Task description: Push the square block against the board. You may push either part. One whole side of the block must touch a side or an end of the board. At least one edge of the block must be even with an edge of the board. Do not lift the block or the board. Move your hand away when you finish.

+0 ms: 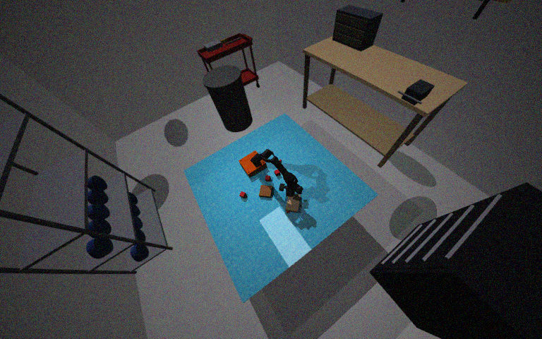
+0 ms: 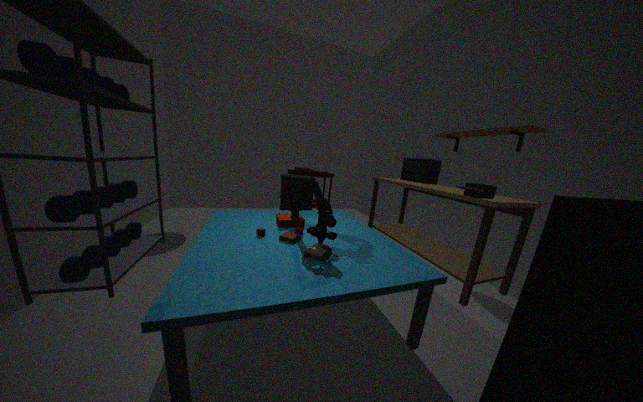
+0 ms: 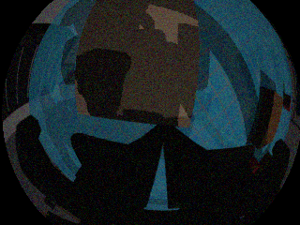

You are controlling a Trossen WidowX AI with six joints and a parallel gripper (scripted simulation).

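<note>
My gripper tip is 150 mm past the square brown block, 160 mm to the left of it and 10 mm below it. Round my gripper tip: tan board (80 mm ahead, 40 mm to the right, 10 mm above).
</note>
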